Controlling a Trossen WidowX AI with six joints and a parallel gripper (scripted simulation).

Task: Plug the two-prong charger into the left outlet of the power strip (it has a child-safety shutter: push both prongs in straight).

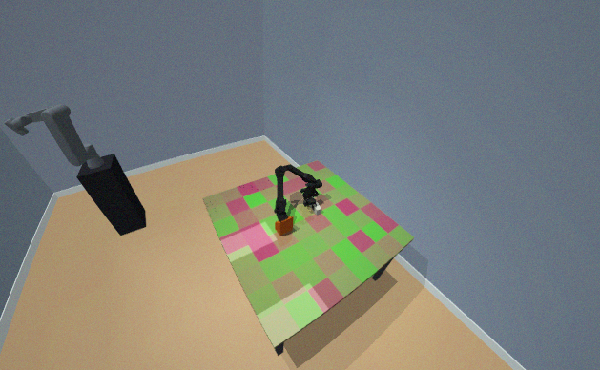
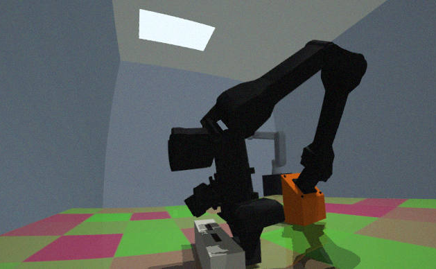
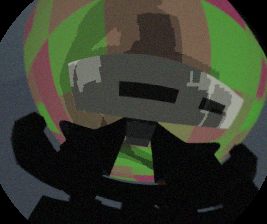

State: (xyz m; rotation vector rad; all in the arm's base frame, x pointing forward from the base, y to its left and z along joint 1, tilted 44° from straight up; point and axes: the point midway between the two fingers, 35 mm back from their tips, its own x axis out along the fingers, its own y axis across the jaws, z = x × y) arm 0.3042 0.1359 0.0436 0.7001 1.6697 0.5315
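The two-prong charger lies 20 mm ahead of my gripper tip and 10 mm above it.
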